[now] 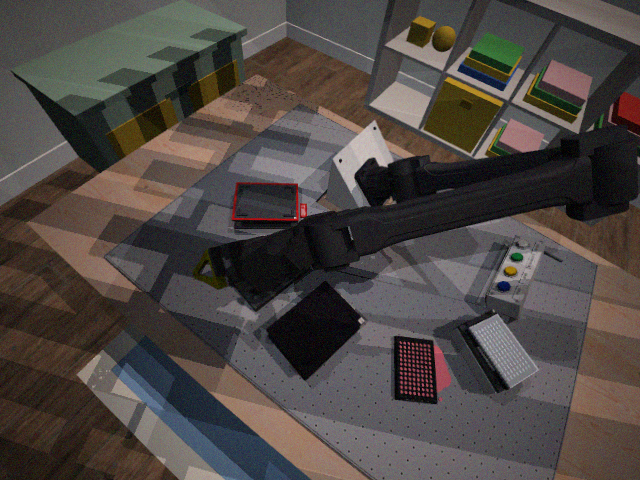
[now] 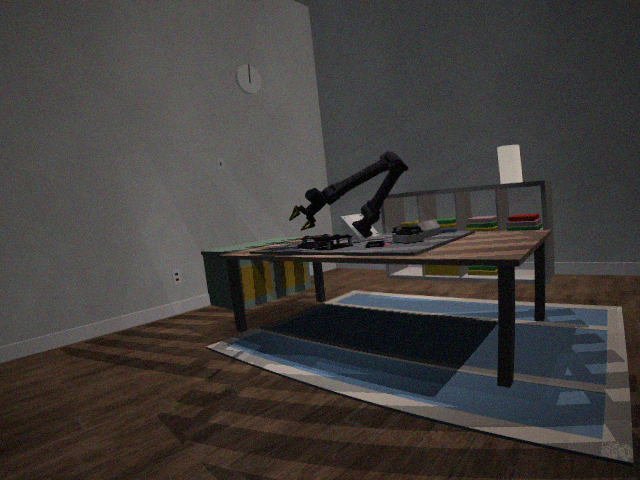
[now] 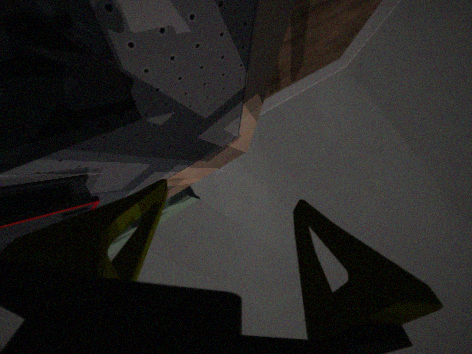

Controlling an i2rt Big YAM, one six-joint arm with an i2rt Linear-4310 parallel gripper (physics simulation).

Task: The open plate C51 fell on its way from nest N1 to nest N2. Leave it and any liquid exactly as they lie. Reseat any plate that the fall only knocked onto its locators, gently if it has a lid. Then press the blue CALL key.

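Seen in the pictures: gripper, fingertip midpoint: [image 1: 213, 268] [image 2: 295, 225] [image 3: 233, 196]; arm's base, link origin: [image 1: 371, 184] [image 2: 361, 229].
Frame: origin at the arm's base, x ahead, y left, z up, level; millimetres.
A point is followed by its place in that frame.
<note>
The open plate [image 1: 416, 369] @(y 321, x 346, z -37 mm) with pink wells lies on the mat, with a pink spill [image 1: 443, 367] @(y 371, x 303, z -50 mm) along its right side. A white plate [image 1: 504, 351] @(y 441, x 233, z 29 mm) sits askew and tilted on a black nest [image 1: 481, 356] @(y 413, x 258, z 4 mm) at the right; whether it has a lid I cannot tell. The blue key [image 1: 503, 286] @(y 398, x 84, z 18 mm) is the lowest key on the grey key box [image 1: 509, 300] @(y 420, x 111, z 21 mm). A black square unit [image 1: 316, 330] @(y 108, x 413, z 2 mm) lies left of the open plate. My gripper [image 1: 202, 272] @(y -110, x 455, z 79 mm) [image 2: 297, 223] @(y -110, x 455, z 79 mm) [image 3: 233, 196] @(y -110, x 455, z 79 mm) is open and empty, raised above the left part of the mat. My arm mostly hides another dark unit.
A red-rimmed dark unit [image 1: 266, 201] @(y -187, x 218, z -11 mm) [image 3: 50, 213] @(y -179, x 284, z -11 mm) stands behind my gripper. A white slanted panel [image 1: 356, 155] @(y -64, x 0, z 66 mm) [image 2: 356, 223] @(y -18, x 24, z 40 mm) stands by the arm's base. The key box also has green [image 1: 516, 256] @(y 402, x -18, z 18 mm) and yellow [image 1: 510, 270] @(y 401, x 31, z 18 mm) keys. The perforated mat [image 1: 392, 439] @(y 343, x 484, z -51 mm) lies on the wooden table [image 1: 599, 413] @(y 718, x 181, z -64 mm).
</note>
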